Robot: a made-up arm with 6 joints. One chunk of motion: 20 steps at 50 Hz.
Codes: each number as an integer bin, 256 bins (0 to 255) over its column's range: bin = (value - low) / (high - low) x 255, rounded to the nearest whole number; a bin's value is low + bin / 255 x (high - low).
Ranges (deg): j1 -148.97..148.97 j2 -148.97..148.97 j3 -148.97..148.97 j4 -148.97..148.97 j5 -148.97..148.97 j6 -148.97..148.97
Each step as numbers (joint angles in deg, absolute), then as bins.
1 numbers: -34.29 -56.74 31.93 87.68 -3.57 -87.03
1 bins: 98 79 155 203 124 53
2 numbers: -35.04 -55.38 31.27 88.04 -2.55 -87.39
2 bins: 98 80 154 203 125 53
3 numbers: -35.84 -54.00 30.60 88.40 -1.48 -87.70
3 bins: 97 81 154 203 126 52
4 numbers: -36.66 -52.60 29.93 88.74 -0.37 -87.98
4 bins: 96 82 153 203 127 52
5 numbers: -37.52 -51.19 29.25 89.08 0.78 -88.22
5 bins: 95 84 153 204 128 52
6 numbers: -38.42 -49.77 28.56 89.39 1.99 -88.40
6 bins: 95 85 152 204 129 52
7 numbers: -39.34 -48.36 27.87 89.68 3.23 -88.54
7 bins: 94 86 151 204 130 52
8 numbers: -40.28 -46.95 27.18 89.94 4.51 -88.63
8 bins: 93 87 151 204 131 52
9 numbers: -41.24 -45.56 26.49 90.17 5.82 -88.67
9 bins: 92 89 150 205 132 52
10 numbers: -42.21 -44.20 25.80 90.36 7.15 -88.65
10 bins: 91 90 150 205 134 52
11 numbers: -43.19 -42.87 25.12 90.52 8.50 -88.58
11 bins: 91 91 149 205 135 52
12 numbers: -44.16 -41.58 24.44 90.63 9.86 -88.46
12 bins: 90 92 148 205 136 52
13 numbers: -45.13 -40.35 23.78 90.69 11.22 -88.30
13 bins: 89 93 148 205 137 52
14 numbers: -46.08 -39.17 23.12 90.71 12.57 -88.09
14 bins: 88 94 147 205 138 52
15 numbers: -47.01 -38.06 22.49 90.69 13.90 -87.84
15 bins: 87 95 147 205 139 52
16 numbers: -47.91 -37.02 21.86 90.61 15.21 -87.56
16 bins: 86 96 146 205 141 53
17 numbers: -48.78 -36.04 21.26 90.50 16.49 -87.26
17 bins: 86 97 146 205 142 53
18 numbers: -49.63 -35.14 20.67 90.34 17.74 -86.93
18 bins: 85 97 145 205 143 53
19 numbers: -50.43 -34.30 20.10 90.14 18.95 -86.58
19 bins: 84 98 145 205 144 53
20 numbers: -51.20 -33.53 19.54 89.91 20.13 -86.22
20 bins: 84 99 144 204 145 54
